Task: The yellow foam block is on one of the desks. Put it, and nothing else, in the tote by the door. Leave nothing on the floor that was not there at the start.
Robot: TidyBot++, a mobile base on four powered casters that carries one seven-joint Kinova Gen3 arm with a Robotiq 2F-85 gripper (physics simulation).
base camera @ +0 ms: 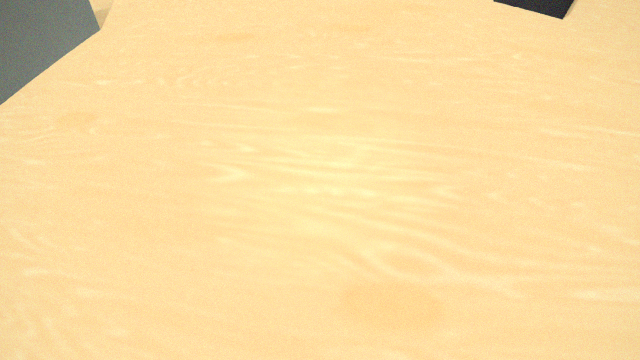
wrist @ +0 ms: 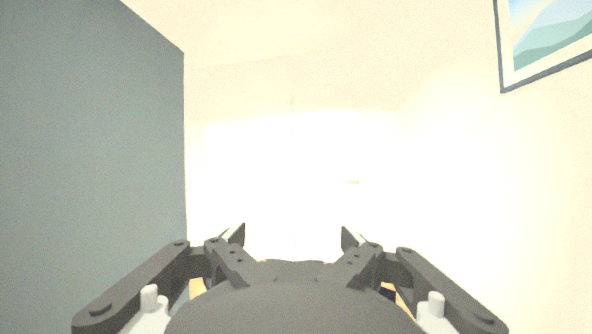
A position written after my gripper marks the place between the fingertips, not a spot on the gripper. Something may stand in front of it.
I see my gripper [wrist: 293,234] and a white door [wrist: 327,128].
